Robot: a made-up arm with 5 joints. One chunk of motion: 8 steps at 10 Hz.
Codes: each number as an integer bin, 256 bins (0 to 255) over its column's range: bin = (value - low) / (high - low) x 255, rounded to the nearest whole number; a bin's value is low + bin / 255 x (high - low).
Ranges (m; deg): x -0.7..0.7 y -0.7..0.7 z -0.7..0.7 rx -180..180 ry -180..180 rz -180..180
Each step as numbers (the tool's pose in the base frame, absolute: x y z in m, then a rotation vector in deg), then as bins.
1 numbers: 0.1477 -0.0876 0.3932 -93.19 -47.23 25.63
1 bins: 154 112 199 61 94 146
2 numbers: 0.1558 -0.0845 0.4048 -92.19 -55.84 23.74
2 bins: 156 112 201 62 88 144
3 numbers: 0.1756 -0.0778 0.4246 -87.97 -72.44 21.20
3 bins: 159 113 205 65 76 143
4 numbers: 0.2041 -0.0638 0.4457 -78.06 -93.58 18.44
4 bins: 165 116 209 72 61 141
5 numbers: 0.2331 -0.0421 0.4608 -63.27 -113.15 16.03
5 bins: 170 120 211 83 47 139
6 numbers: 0.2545 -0.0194 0.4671 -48.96 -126.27 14.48
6 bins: 174 124 213 93 38 138
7 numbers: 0.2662 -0.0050 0.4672 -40.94 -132.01 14.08
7 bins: 176 127 213 99 34 137
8 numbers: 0.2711 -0.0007 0.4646 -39.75 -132.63 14.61
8 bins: 177 127 212 99 34 138
